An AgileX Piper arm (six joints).
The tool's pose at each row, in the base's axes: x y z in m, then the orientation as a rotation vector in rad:
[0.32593 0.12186 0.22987 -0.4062 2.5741 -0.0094]
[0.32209 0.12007 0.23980 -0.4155 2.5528 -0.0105]
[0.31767 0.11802 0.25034 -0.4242 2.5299 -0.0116]
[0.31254 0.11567 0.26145 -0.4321 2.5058 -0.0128]
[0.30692 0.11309 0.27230 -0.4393 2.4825 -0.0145]
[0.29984 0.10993 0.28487 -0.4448 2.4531 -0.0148]
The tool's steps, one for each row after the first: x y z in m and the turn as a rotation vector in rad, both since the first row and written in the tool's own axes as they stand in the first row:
[-0.00135 -0.00147 -0.01061 0.0015 -0.0196 -0.0091]
[-0.00246 -0.00308 -0.02206 0.0032 -0.0408 -0.0181]
[-0.00319 -0.00482 -0.03437 0.0053 -0.0632 -0.0268]
[-0.00333 -0.00662 -0.04673 0.0079 -0.0849 -0.0350]
[-0.00297 -0.00871 -0.06135 0.0105 -0.1129 -0.0426]

